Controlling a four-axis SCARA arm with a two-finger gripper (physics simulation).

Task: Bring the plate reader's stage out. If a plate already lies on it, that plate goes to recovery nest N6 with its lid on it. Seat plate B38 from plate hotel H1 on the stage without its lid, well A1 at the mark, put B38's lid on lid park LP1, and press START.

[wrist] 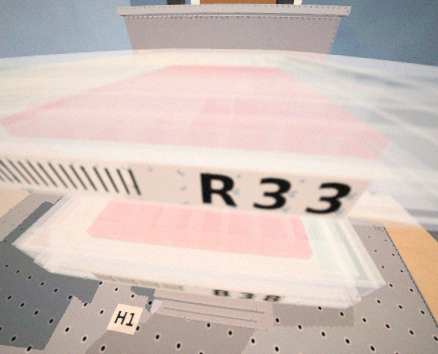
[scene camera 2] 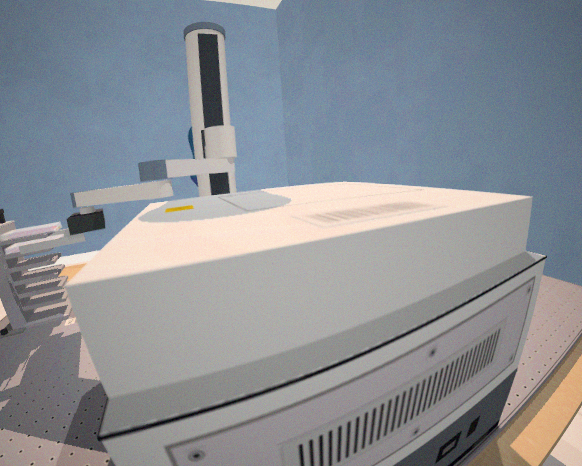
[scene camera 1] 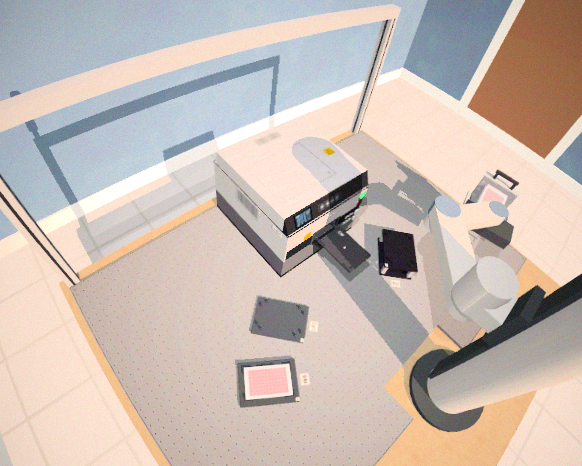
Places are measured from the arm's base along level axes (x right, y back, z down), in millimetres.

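Where they show: gripper, fingertip midpoint: [wrist: 215,127] [scene camera 2: 28,243]; arm's base at its link origin: [scene camera 1: 446,389].
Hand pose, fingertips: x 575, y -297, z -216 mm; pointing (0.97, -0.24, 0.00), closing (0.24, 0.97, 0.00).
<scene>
Each offset is from my fingertips to the top centre of the thing. "*": to the spot under its first point.
The reader's dark stage @(dx -550, dy -230, dz +71 mm) [scene camera 1: 344,247] is out at its front, with no plate on it. In the wrist view, lidded pink plate R33 @(dx -18, dy +4, dz -38 mm) [wrist: 200,125] fills the foreground, its label facing the camera. Plate B38 @(dx -18, dy +5, dz -3 mm) [wrist: 200,230], with a clear lid, is below it. The H1 tag @(dx -84, dy -84, dz +203 mm) [wrist: 125,318] is on the deck under them. Hotel H1 [scene camera 1: 506,177] [scene camera 2: 11,295] stands at the right in scene camera 1 and far left in scene camera 2. My gripper [scene camera 2: 25,238] is open at the hotel's upper level, at R33's height, holding nothing. The wrist view does not show its fingertips.
The plate reader @(dx -546, dy -506, dz -82 mm) [scene camera 1: 270,185] [scene camera 2: 300,260] stands at the back, with a screen and a green light. A dark empty holder @(dx -821, dy -207, dz +183 mm) [scene camera 1: 280,320] and a nest @(* dx -1052, dy -104, dz +191 mm) [scene camera 1: 241,395] holding a pink plate @(dx -973, dy -86, dz +175 mm) [scene camera 1: 268,381] are on the deck. A black rack @(dx -342, dy -122, dz +133 mm) [scene camera 1: 398,250] stands beside the stage. Their tags are unreadable.
</scene>
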